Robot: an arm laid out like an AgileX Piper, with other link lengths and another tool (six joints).
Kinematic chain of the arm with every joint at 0, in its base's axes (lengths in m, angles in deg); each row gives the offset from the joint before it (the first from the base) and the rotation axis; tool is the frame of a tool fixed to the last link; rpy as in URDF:
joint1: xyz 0 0 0.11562 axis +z
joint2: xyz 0 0 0 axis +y
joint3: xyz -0.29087 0 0.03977 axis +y
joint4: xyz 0.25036 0 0.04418 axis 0.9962 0 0.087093
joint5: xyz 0 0 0 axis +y
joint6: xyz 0.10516 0 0.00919 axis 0.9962 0 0.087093
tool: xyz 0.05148 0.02 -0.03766 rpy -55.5 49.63 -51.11
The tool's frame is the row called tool.
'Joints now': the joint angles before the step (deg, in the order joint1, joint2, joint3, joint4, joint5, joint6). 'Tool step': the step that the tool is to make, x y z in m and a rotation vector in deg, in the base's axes. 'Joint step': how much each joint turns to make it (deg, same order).
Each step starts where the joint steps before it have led.
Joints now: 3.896 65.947 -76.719 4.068 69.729 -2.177
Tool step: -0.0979 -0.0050 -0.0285 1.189 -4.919 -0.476
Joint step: 0.029 -22.749 17.995 0.381 -0.289 0.774
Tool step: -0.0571 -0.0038 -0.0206 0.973 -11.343 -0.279
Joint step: -0.089 -18.844 9.731 0.072 -2.283 0.086
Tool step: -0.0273 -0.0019 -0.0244 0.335 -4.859 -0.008
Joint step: 0.056 -10.879 6.135 -0.048 -0.130 0.051
